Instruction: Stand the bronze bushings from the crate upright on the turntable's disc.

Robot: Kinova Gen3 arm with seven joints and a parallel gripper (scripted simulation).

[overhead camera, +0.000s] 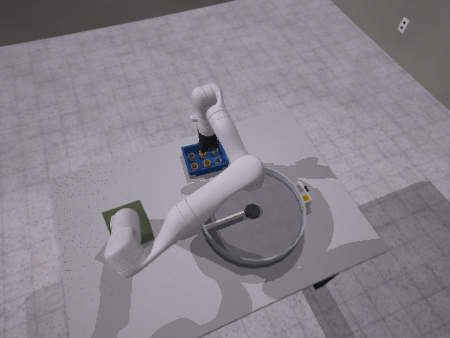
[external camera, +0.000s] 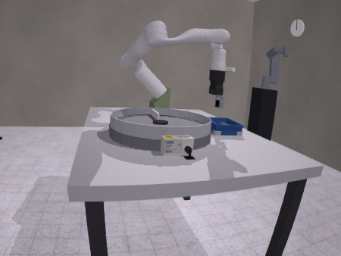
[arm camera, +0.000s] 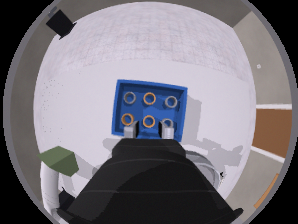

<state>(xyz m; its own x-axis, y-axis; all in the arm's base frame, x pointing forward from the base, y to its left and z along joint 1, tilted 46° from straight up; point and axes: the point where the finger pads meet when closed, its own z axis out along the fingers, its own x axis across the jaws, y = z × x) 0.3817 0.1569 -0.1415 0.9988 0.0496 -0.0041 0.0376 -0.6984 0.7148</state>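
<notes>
Right now the crate is 3 cm to the left of my hand and 11 cm below it. Round my hand: turntable 11 cm ahead, 31 cm to the right, 9 cm below; turntable disc 9 cm ahead, 31 cm to the right, 8 cm below.
</notes>
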